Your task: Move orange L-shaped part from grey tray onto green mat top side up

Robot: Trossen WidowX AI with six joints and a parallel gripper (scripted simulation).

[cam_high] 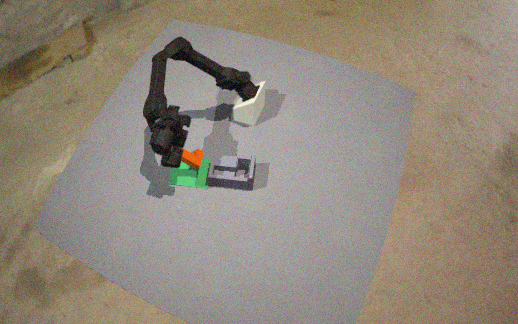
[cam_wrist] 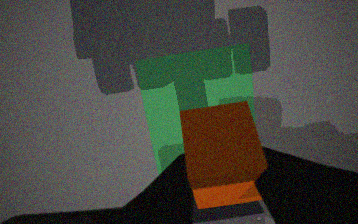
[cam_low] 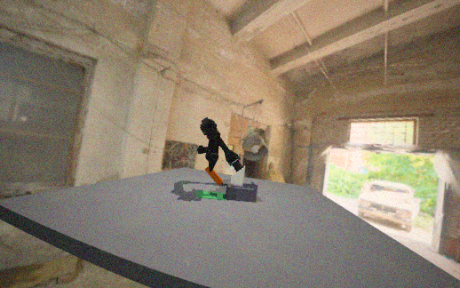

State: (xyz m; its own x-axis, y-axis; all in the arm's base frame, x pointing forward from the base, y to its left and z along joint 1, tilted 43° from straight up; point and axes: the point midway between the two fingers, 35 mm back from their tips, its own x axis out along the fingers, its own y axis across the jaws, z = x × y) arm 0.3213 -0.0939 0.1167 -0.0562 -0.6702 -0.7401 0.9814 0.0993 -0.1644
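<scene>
Right now my gripper tip is 10 mm past the green mat, 20 mm to the right of it and 140 mm above it. The rest, counted from my gripper tip: orange l-shaped part 20 mm behind, 30 mm to the left, 30 mm below.
</scene>
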